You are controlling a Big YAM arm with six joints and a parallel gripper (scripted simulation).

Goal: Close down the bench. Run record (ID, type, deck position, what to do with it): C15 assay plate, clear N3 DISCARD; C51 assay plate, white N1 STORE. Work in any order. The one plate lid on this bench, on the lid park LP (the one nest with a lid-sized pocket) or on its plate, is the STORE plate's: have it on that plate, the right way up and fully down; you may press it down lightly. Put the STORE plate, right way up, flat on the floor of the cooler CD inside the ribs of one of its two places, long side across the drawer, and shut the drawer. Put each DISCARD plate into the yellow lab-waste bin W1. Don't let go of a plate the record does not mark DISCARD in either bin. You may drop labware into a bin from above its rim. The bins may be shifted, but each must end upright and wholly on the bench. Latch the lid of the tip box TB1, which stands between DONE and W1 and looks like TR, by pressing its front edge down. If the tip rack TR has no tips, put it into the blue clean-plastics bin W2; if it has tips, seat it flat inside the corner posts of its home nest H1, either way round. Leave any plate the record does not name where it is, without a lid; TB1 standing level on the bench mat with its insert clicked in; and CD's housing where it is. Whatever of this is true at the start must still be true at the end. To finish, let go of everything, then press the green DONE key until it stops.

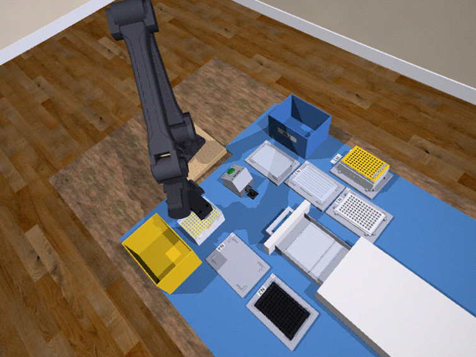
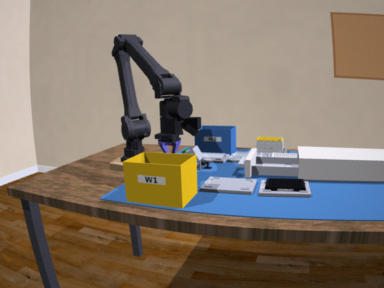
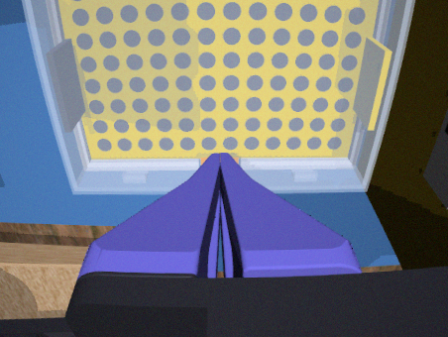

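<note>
The tip box lid lies 30 mm ahead of my hand and 20 mm below it. From my hand the other things lie so: nest N4: 200 mm ahead, 40 mm to the right, 70 mm below; green DONE key: 10 mm ahead, 190 mm to the left, 10 mm below; yellow bin W1: 10 mm ahead, 160 mm to the right, 40 mm below.
</note>
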